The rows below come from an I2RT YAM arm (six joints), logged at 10 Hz.
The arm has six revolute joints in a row. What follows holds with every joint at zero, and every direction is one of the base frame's. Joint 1 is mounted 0.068 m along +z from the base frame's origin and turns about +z. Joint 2 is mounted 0.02 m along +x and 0.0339 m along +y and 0.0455 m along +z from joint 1 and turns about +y. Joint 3 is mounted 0.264 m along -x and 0.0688 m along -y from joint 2 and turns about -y. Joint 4 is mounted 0.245 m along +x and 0.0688 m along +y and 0.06 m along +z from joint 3 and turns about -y. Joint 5 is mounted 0.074 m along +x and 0.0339 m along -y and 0.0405 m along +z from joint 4 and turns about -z. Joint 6 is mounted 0.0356 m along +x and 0.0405 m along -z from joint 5 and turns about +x. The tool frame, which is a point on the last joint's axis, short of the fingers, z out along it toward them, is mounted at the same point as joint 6; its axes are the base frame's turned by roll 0, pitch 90 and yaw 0 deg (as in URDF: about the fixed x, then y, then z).
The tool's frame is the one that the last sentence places.
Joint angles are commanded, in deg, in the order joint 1, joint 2, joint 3, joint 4, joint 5, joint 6. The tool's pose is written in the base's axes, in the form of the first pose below.
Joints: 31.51 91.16 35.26 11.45 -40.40 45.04
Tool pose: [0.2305 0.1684 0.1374], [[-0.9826 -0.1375 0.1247], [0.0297 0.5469 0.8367], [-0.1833 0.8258 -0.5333]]
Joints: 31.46 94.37 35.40 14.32 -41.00 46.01
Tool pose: [0.2348 0.1711 0.1268], [[-0.9862 -0.1188 0.1156], [0.0332 0.5418 0.8398], [-0.1624 0.8321 -0.5304]]
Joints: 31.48 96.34 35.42 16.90 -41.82 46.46
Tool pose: [0.2374 0.1732 0.1211], [[-0.9868 -0.1202 0.1088], [0.0292 0.5284 0.8485], [-0.1595 0.8405 -0.5179]]
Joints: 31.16 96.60 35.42 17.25 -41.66 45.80
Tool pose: [0.2389 0.1721 0.1202], [[-0.9847 -0.1295 0.1165], [0.0305 0.5304 0.8472], [-0.1715 0.8378 -0.5183]]
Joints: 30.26 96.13 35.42 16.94 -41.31 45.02
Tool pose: [0.2413 0.1680 0.1220], [[-0.9814 -0.1360 0.1359], [0.0426 0.5354 0.8435], [-0.1874 0.8336 -0.5196]]
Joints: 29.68 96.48 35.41 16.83 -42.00 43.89
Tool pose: [0.2426 0.1657 0.1203], [[-0.9807 -0.1451 0.1312], [0.0341 0.5337 0.8450], [-0.1927 0.8331 -0.5185]]
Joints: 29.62 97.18 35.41 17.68 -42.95 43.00
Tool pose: [0.2433 0.1662 0.1183], [[-0.9792 -0.1632 0.1203], [0.0175 0.5230 0.8522], [-0.2020 0.8366 -0.5093]]
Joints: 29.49 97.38 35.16 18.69 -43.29 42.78
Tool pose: [0.2436 0.1658 0.1177], [[-0.9773 -0.1734 0.1218], [0.0153 0.5157 0.8566], [-0.2114 0.8390 -0.5013]]
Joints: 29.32 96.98 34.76 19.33 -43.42 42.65
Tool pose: [0.2431 0.1646 0.1188], [[-0.9749 -0.1825 0.1274], [0.0169 0.5102 0.8599], [-0.2219 0.8405 -0.4943]]
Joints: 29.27 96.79 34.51 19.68 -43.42 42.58
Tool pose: [0.2426 0.1640 0.1191], [[-0.9737 -0.1870 0.1303], [0.0176 0.5083 0.8610], [-0.2272 0.8406 -0.4916]]
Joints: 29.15 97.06 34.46 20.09 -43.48 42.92
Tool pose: [0.2431 0.1637 0.1181], [[-0.9745 -0.1814 0.1320], [0.0223 0.5073 0.8615], [-0.2232 0.8425 -0.4903]]
